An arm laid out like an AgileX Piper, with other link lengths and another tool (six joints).
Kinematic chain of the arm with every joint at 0, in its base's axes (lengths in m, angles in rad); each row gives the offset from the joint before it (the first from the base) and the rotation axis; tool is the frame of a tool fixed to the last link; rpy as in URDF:
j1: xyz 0 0 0.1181 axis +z
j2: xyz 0 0 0 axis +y
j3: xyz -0.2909 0 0.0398 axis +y
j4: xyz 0.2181 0 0.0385 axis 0.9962 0 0.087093
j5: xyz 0 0 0 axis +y
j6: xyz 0.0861 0 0.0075 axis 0.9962 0 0.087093
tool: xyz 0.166 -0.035 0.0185 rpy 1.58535 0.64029 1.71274
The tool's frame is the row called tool.
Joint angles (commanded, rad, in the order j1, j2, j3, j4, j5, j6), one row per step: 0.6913, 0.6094, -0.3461, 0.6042, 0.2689, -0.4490; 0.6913, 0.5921, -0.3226, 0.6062, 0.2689, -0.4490; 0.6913, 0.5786, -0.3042, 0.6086, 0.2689, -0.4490; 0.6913, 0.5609, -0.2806, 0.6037, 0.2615, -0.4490; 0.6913, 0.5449, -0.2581, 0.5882, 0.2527, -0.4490; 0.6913, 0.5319, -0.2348, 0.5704, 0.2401, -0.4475; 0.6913, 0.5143, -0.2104, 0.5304, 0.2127, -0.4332; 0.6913, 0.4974, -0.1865, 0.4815, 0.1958, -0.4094; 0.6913, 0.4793, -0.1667, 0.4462, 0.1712, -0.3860; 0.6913, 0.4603, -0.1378, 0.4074, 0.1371, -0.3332
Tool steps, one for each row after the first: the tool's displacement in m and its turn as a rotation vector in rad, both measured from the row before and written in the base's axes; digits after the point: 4 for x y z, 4 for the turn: -0.0033, -0.0026, -0.0066, -0.0024, 0.0060, -0.0004; -0.0026, -0.0019, -0.0052, -0.0013, 0.0053, -0.0004; -0.0018, -0.0032, -0.0052, -0.0042, -0.0037, -0.0032; -0.0010, -0.0036, -0.0049, -0.0120, -0.0109, -0.0018; -0.0003, -0.0037, -0.0052, -0.0134, -0.0112, -0.0037; 0.0021, -0.0055, -0.0019, -0.0129, -0.0300, -0.0112; 0.0006, -0.0050, -0.0039, -0.0179, -0.0218, -0.0065; 0.0015, -0.0043, -0.0001, -0.0001, -0.0239, -0.0117; 0.0014, -0.0053, -0.0027, 0.0176, -0.0085, -0.0240
